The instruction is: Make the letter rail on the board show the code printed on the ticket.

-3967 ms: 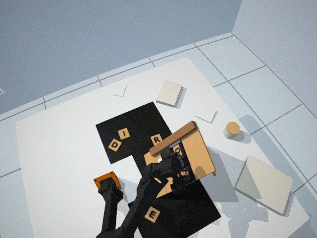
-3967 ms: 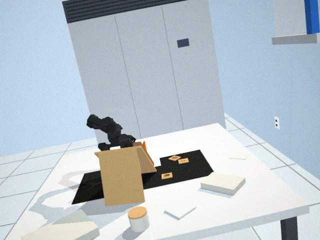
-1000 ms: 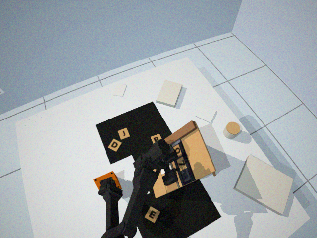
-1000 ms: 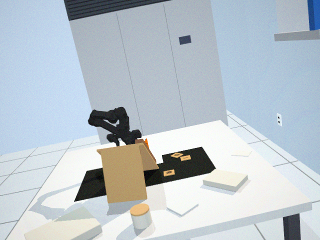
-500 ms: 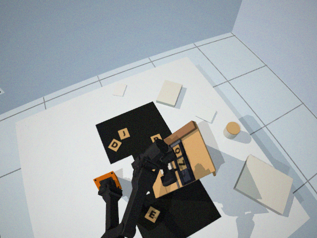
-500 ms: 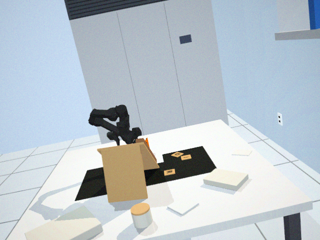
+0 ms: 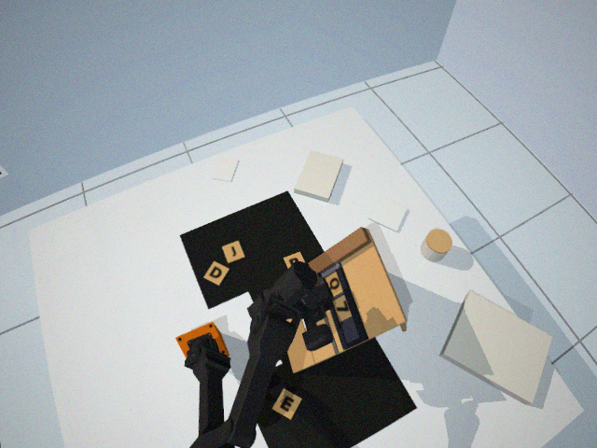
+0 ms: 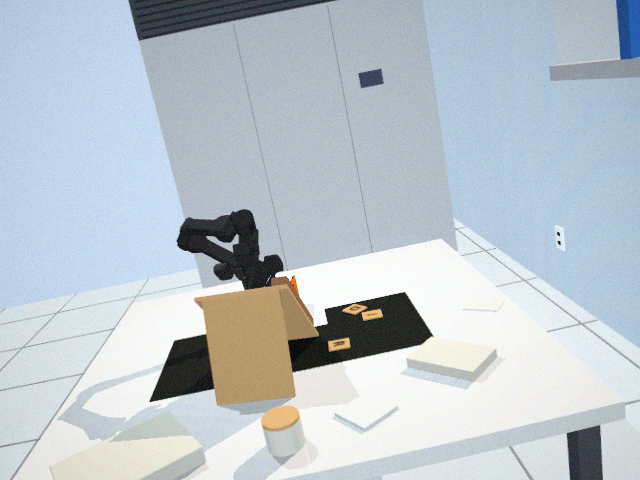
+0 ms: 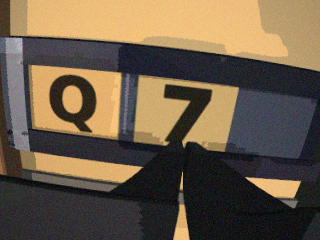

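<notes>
The white ticket is 100 mm below my gripper tip, 40 mm to the left of it and 30 mm behind it. The rest, counted from my gripper tip: pale box 420 mm ahead, 270 mm to the right, 180 mm below; lidded jar 420 mm ahead, 160 mm below, 80 mm to the left; black mat 190 mm below, 120 mm behind, 70 mm to the left.
</notes>
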